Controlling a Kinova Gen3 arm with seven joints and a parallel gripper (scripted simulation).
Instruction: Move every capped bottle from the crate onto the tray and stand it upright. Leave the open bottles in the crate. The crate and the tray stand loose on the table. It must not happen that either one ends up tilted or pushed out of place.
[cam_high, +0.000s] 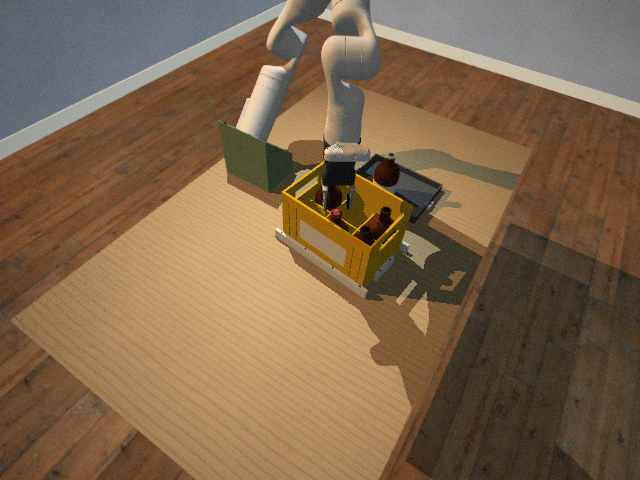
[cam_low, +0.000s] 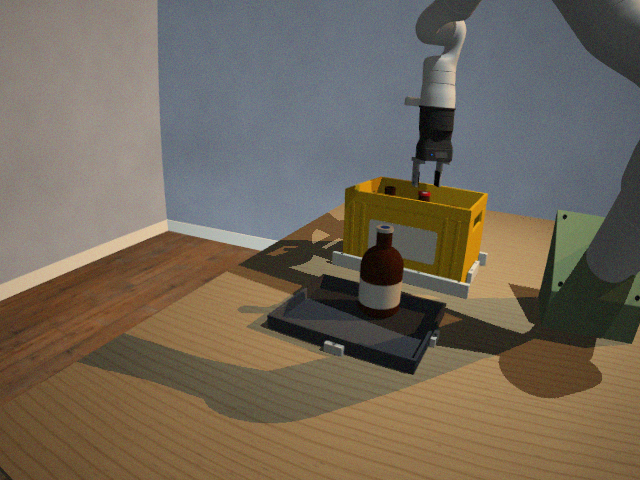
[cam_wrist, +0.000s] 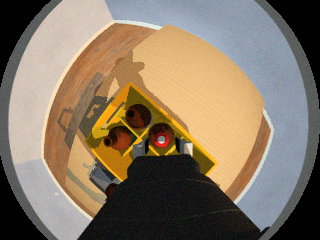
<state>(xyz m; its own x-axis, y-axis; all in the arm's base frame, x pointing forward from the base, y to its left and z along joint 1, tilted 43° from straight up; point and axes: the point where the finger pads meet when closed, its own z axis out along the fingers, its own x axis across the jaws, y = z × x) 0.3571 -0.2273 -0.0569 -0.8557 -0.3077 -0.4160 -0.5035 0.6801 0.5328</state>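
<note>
Now: the yellow crate 10 mm ahead of my hand, 40 mm to the left of it and 110 mm below it. Round my hand: white-label bottle: 50 mm ahead, 280 mm to the left, 110 mm below; dark tray: 70 mm ahead, 330 mm to the left, 180 mm below.
</note>
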